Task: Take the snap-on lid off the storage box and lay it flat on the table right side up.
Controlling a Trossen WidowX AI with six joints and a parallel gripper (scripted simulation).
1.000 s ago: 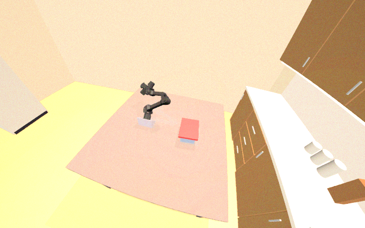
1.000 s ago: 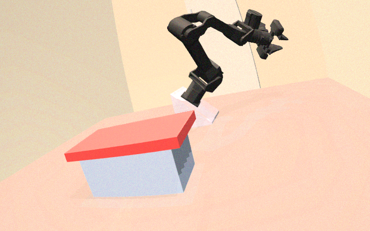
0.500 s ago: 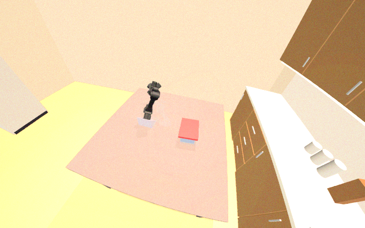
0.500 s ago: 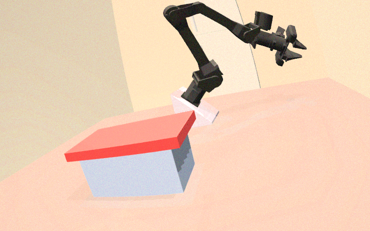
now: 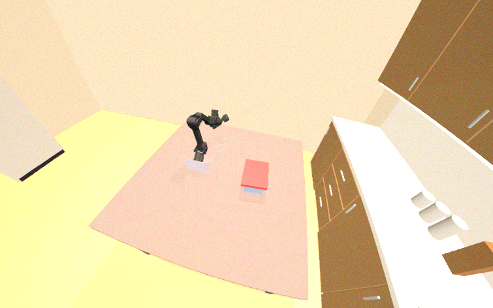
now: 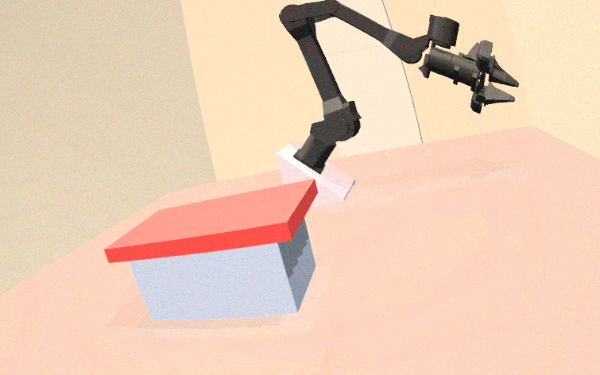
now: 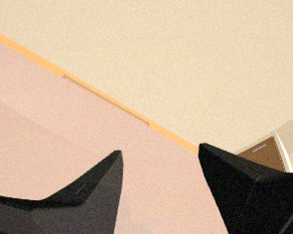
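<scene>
My gripper tip is now 510 mm to the left of the red lid, 380 mm short of it and 50 mm above it. The rest, counted from my gripper tip: pale blue storage box: 510 mm to the right, 380 mm ahead, 100 mm below.
</scene>
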